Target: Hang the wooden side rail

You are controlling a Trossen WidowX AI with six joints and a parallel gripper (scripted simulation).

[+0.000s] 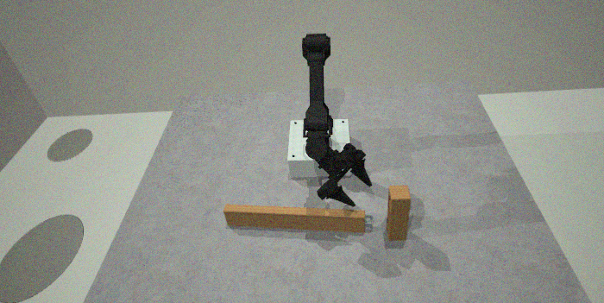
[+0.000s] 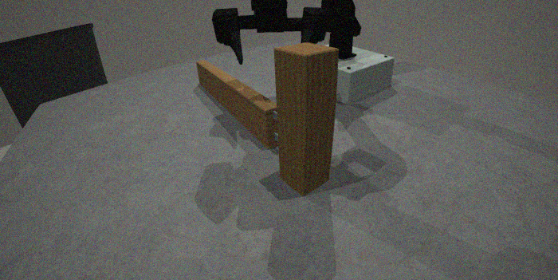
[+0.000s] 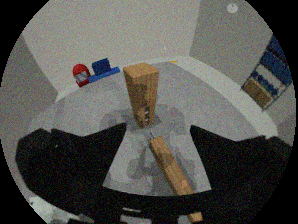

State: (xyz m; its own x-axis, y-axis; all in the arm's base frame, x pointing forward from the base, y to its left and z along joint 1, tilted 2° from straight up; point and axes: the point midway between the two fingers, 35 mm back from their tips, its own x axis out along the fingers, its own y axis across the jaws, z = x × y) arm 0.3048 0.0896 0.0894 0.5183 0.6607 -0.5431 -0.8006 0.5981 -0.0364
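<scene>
Right now the headboard post is 9 cm to the left of my gripper tip, 6 cm below it and 3 cm ahead of it.
</scene>
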